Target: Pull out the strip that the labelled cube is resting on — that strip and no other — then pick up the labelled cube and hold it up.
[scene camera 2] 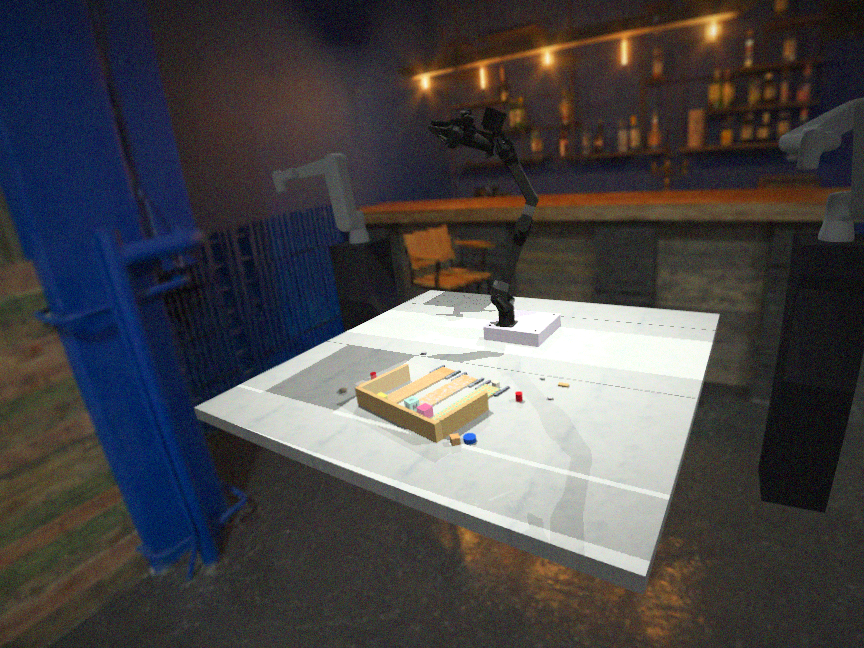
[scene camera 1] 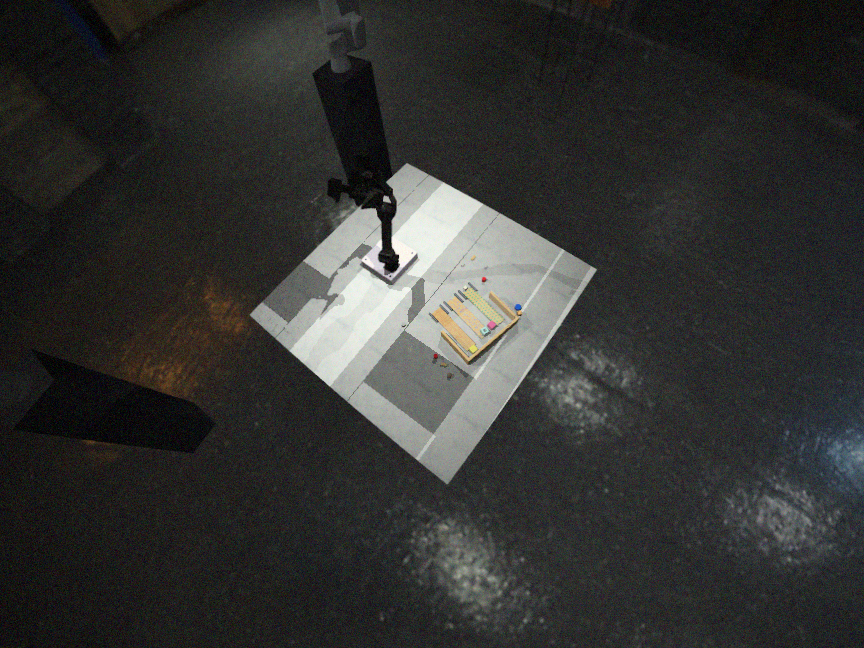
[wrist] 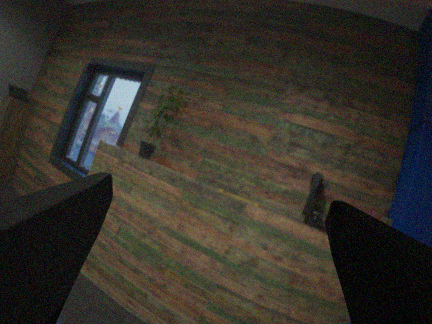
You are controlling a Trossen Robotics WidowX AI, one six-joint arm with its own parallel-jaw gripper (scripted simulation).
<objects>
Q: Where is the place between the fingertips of my gripper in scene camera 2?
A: At 429, 124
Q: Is my gripper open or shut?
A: Open.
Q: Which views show my gripper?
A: Scene camera 2, scene camera 1 and the wrist view: all of them.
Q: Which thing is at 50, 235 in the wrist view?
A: My gripper.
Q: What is my gripper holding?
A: Nothing.
</objects>
